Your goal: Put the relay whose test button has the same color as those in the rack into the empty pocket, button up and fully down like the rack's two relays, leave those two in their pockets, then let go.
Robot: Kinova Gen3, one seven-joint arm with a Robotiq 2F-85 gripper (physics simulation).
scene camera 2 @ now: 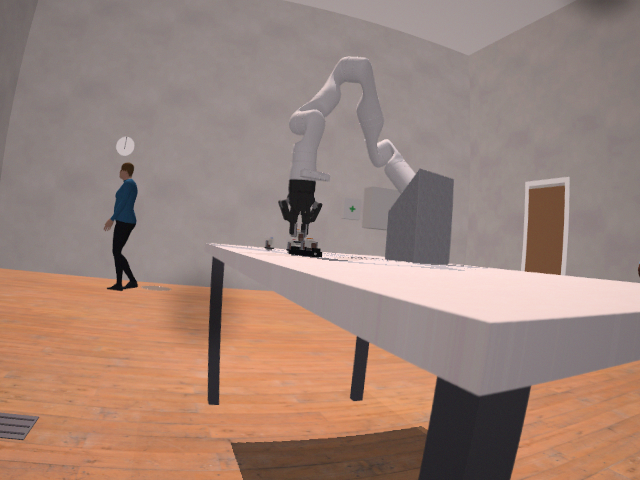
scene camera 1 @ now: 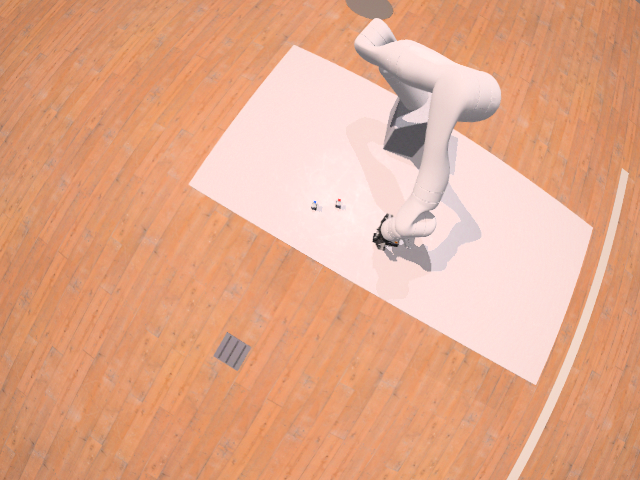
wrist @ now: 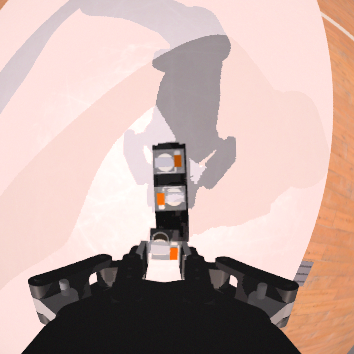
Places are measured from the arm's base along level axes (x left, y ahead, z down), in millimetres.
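Pixels of known places: gripper, fingertip midpoint: [scene camera 2: 298, 237] [scene camera 1: 377, 234] [wrist: 163, 250]; arm's base at its link origin: [scene camera 2: 420, 200] [scene camera 1: 416, 100].
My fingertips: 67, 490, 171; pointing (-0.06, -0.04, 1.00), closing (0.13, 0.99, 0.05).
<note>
Ahead of a thing's pixels: the offset from my fingertips to its top centre, as dx, dy, dz. "pt": to the spot under its first point. Level surfaces: height alone.
My gripper [scene camera 1: 384, 240] [scene camera 2: 299, 233] [wrist: 163, 250] points down and is shut on a relay @(+7, -1, -22) [scene camera 2: 300, 237] [wrist: 161, 248] with an orange test button, facing up. The black rack @(+48, -2, +27) [scene camera 2: 305, 253] [wrist: 170, 179] holds two upright relays, a far relay @(+79, -8, +1) [wrist: 165, 162] and a middle relay @(+48, -2, +1) [wrist: 174, 197], both with orange buttons. The dark empty pocket @(pt +18, +4, +46) [wrist: 171, 220] is at the rack's near end, partly hidden by the held relay. In the scene camera 2 view the held relay is over the rack, its top higher than the rack's relays. Its lower end is hidden; I cannot tell whether it enters the pocket.
A relay with a blue button @(-269, -14, +6) [scene camera 1: 314, 206] and a relay with a red button @(-184, -59, +6) [scene camera 1: 338, 204] stand apart on the white table @(dz +49) [scene camera 1: 268, 129] [scene camera 2: 413, 289]. A loose relay [scene camera 2: 268, 243] also shows left of the rack in scene camera 2. The grey arm pedestal [scene camera 2: 434, 222] stands behind.
</note>
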